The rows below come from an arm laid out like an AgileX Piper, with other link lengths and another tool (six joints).
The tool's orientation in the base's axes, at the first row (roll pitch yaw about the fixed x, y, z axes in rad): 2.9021 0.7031 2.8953
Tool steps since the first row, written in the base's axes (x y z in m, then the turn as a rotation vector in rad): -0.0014 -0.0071 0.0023 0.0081 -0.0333 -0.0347; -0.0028 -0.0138 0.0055 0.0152 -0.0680 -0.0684; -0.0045 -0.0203 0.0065 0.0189 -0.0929 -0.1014; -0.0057 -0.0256 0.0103 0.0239 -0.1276 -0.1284; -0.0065 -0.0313 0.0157 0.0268 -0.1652 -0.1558; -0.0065 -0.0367 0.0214 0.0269 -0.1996 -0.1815; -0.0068 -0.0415 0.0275 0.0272 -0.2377 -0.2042
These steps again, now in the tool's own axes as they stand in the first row. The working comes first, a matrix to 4 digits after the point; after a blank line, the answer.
The tool's axes in the first row as the columns of a matrix, in the base's axes (used below as rounded here):
-0.7398 0.0881 0.6670
0.1860 0.9795 0.0769
-0.6466 0.1810 -0.7411

-0.0018 -0.0067 -0.0032 0.0103 -0.0382 0.0286; -0.0041 -0.0128 -0.0070 0.0203 -0.0776 0.0556; -0.0046 -0.0191 -0.0094 0.0343 -0.1077 0.0806; -0.0072 -0.0237 -0.0134 0.0416 -0.1461 0.1013; -0.0112 -0.0284 -0.0184 0.0502 -0.1877 0.1206; -0.0159 -0.0326 -0.0230 0.0603 -0.2260 0.1371; -0.0205 -0.0363 -0.0281 0.0677 -0.2674 0.1512
